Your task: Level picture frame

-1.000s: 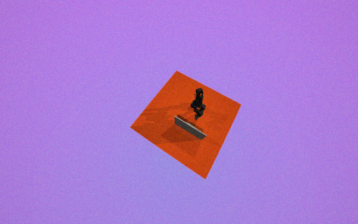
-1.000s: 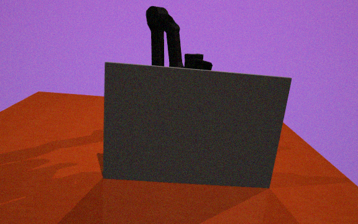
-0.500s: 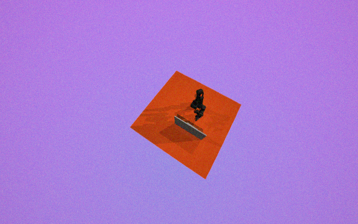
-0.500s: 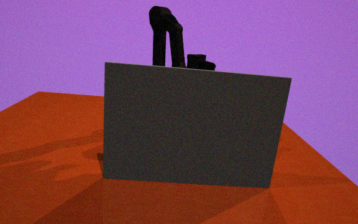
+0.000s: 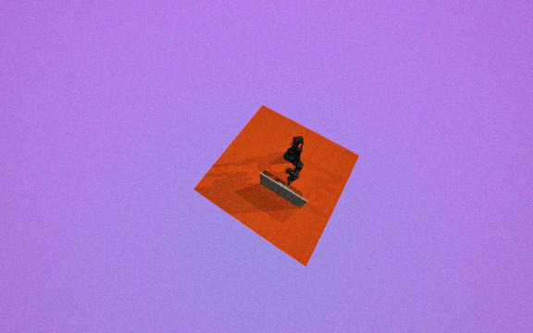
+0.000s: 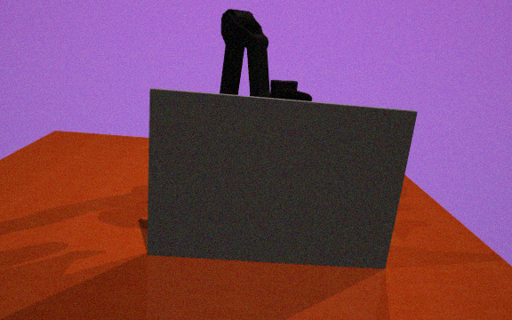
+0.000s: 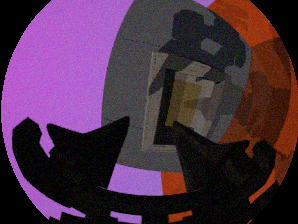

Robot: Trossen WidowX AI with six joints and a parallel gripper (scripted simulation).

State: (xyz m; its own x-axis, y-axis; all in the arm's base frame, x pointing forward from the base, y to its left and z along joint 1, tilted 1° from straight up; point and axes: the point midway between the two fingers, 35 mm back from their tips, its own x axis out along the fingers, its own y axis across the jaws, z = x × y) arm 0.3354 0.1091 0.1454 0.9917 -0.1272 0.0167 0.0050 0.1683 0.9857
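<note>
My gripper tip is now 5 cm short of the picture frame, 2 cm to the left of it and 5 cm above it. Round my gripper tip: grey wall panel: 6 cm ahead, 3 cm to the right, 6 cm below.
</note>
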